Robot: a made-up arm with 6 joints. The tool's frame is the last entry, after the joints. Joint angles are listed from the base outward.
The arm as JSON. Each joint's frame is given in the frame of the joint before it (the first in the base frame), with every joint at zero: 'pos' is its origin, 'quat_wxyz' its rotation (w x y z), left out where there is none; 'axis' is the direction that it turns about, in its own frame. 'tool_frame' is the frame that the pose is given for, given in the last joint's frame.
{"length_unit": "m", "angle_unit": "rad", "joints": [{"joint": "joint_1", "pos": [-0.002, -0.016, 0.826], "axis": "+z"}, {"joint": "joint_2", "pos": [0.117, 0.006, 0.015], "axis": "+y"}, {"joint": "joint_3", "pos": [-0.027, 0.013, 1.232], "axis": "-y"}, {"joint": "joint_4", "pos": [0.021, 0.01, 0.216], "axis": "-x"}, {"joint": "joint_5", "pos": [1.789, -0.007, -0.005], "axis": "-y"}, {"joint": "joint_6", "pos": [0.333, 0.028, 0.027], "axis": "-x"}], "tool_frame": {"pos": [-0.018, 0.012, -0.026], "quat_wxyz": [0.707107, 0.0, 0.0, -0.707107]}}
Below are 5 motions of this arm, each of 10 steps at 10 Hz.
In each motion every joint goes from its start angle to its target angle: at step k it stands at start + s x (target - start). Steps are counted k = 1, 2, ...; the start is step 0. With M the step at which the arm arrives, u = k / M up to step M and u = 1 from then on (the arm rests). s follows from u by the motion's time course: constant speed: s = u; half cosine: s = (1 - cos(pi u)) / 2; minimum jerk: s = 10 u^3 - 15 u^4 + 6 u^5.
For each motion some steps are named. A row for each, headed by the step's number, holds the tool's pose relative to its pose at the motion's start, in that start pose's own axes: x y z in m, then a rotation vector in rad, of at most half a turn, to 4 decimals.
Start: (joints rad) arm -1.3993 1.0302 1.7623 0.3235 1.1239 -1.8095
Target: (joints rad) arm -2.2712 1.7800 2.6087 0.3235 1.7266 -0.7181
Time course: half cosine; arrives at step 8
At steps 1, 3, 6, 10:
1: -0.0027 -0.0508 0.0619 -0.0136 -0.0732 0.0160
3: -0.1182 -0.4067 0.5019 -0.1151 -0.5840 0.1443
6: -0.8163 -1.0143 1.2206 -0.3419 -1.5260 0.5216
10: -1.0824 -1.1379 1.3368 -0.4056 -1.7465 0.6620

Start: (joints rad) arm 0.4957 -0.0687 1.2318 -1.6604 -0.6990 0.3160
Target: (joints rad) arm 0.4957 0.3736 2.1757 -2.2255 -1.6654 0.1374
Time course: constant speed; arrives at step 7
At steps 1, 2, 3, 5, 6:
1: -0.0998 -0.0011 -0.0158 -0.1085 0.0341 0.1463
2: -0.1977 -0.0238 -0.0414 -0.2252 0.0534 0.2920
3: -0.2907 -0.0681 -0.0763 -0.3498 0.0573 0.4353
5: -0.4496 -0.2171 -0.1718 -0.6197 0.0175 0.7092
6: -0.5104 -0.3179 -0.2304 -0.7634 -0.0273 0.8368

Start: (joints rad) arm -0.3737 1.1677 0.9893 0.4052 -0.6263 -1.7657
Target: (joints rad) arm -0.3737 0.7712 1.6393 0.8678 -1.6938 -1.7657
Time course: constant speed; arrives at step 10
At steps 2, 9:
2: -0.2812 -0.3532 0.1672 0.1317 -0.0074 0.0007
9: -0.6312 -1.9280 0.7426 0.5921 0.3079 -0.0366

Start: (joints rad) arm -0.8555 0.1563 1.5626 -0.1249 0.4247 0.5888
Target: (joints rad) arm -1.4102 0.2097 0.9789 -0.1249 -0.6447 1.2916
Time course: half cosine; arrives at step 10
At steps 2, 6, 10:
2: -0.0523 -0.0422 -0.1555 -0.1296 -0.1219 0.0960
6: 0.0349 -0.5164 -1.0363 -0.8800 -0.7808 0.6942
10: 0.3935 -0.9299 -1.3978 -1.3655 -1.0291 1.1025

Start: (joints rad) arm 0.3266 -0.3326 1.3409 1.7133 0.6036 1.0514
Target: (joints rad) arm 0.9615 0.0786 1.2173 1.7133 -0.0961 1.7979
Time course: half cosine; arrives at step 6
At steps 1, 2, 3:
1: -0.0776 0.0051 0.0724 -0.0155 0.0052 0.0432
2: -0.2506 0.0264 0.2983 -0.0325 0.0177 0.1617
3: -0.3830 0.0750 0.6549 0.0026 0.0292 0.3135

